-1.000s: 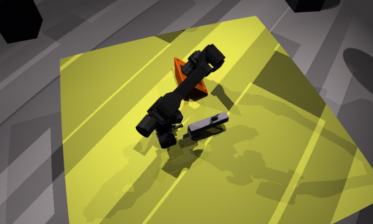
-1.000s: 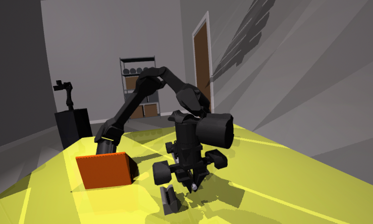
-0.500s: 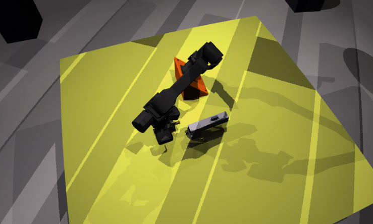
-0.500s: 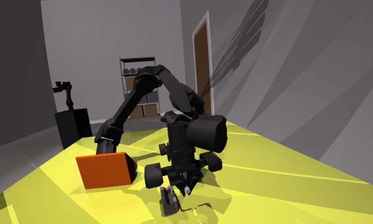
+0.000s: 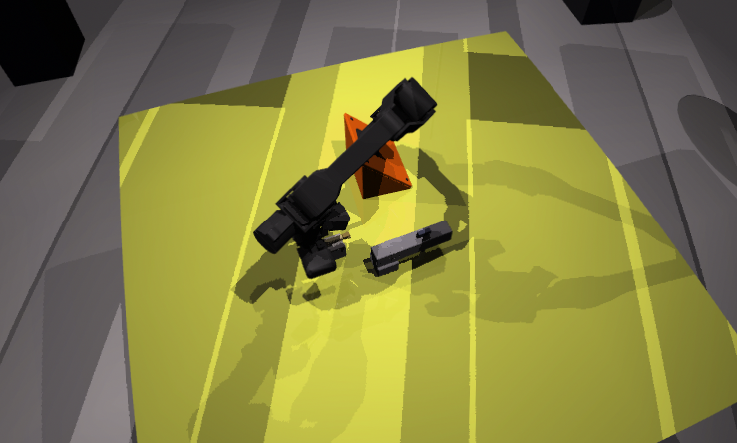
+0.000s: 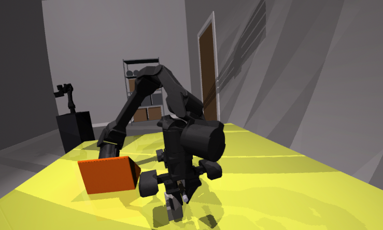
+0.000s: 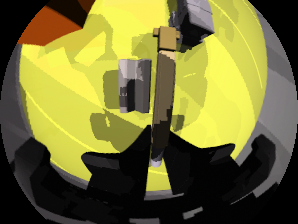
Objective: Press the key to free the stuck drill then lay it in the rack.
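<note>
The drill is 4 cm to the left of my gripper tip, 3 cm above it and 1 cm behind it. The rest, counted from my gripper tip: dark key 25 cm to the left, 1 cm below; then grey v-grooved rack 4 cm to the left, 4 cm below, 3 cm behind; then grey housing block 22 cm to the left, 1 cm below.
</note>
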